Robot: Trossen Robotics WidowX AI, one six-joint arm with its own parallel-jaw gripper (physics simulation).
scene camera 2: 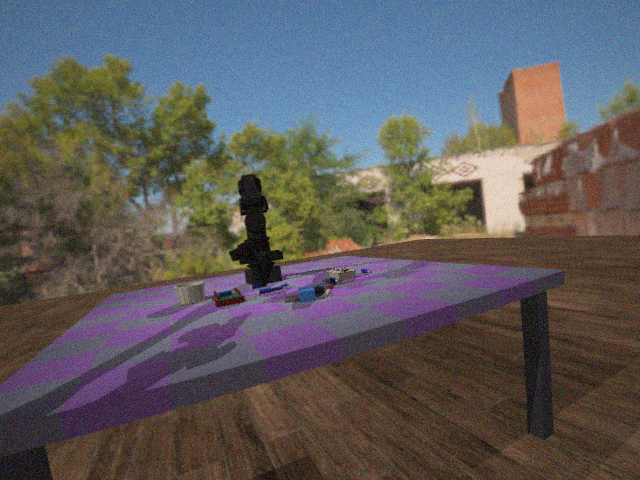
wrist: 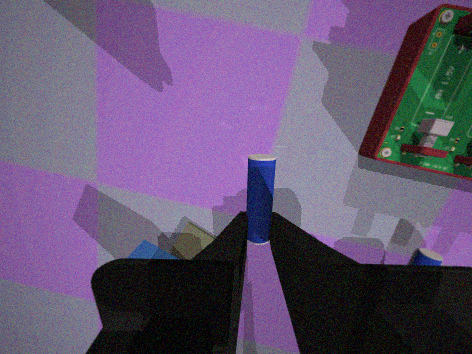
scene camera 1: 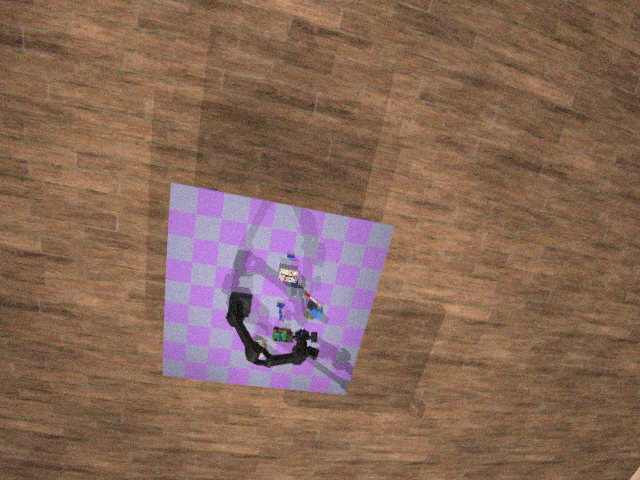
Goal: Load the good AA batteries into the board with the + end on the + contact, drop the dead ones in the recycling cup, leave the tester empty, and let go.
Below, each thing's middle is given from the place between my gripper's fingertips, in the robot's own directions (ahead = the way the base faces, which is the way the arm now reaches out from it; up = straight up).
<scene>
My hand is 30 mm short of the green-grey tile (wrist: 193, 239), 70 mm to the right of it and 50 mm above it.
</scene>
